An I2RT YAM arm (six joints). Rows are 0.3 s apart.
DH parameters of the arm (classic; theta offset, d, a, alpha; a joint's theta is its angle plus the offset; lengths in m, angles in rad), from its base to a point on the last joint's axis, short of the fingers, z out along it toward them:
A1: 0 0.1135 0.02 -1.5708
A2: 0 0 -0.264 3.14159
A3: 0.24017 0 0.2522 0
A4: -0.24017 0 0.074 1.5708
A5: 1.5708 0 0 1.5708
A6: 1.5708 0.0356 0 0
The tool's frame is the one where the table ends.
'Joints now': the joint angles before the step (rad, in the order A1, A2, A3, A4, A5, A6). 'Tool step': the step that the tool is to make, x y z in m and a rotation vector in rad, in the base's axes. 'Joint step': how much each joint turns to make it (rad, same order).
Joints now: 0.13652, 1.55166, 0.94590, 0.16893, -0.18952, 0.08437
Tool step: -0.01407, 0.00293, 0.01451, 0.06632, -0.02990, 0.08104
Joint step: 0.00459, -0.07044, -0.02526, -0.00019, -0.09476, 0.02628
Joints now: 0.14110, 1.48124, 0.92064, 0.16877, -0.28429, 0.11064
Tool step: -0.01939, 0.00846, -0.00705, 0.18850, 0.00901, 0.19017
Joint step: 0.01085, -0.04713, -0.10393, 0.12370, -0.23413, 0.12240
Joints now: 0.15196, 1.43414, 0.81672, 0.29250, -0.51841, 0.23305
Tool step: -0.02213, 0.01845, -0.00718, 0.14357, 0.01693, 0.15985
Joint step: 0.05836, -0.04157, -0.10396, 0.14508, -0.13810, 0.13208
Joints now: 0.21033, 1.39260, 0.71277, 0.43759, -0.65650, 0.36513
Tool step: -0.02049, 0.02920, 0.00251, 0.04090, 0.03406, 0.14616
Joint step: 0.10903, -0.04057, -0.02527, -0.00650, -0.04751, 0.04918
